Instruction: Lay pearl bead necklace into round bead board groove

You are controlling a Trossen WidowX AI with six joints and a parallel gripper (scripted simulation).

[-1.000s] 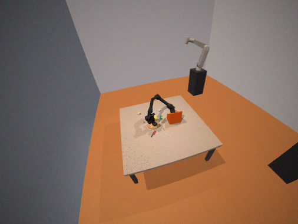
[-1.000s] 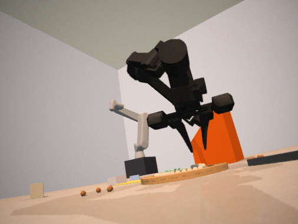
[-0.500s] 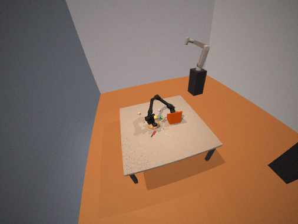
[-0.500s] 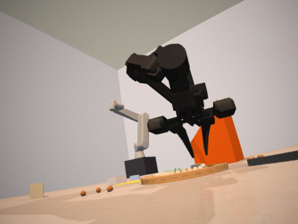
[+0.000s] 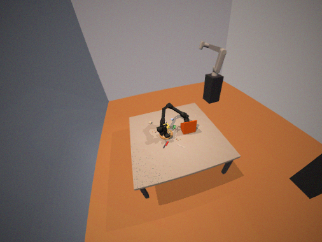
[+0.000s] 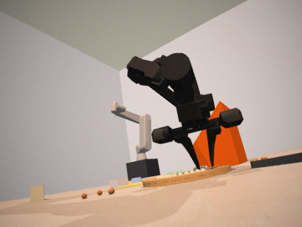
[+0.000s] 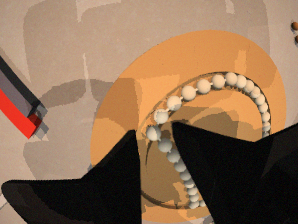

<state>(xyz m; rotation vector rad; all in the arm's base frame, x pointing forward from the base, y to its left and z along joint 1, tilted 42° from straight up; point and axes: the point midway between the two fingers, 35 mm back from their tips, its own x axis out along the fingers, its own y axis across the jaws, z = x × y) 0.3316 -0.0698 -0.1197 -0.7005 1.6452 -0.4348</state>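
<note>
My gripper tip is now 30 mm past the round wooden bead board, 60 mm to the left of it and 10 mm above it. The rest, counted from my gripper tip: tan cube 140 mm ahead, 380 mm to the right; yellow flat piece 80 mm behind, 220 mm to the right, 10 mm below; red-handled tool 30 mm ahead, 120 mm to the left, 10 mm below.
</note>
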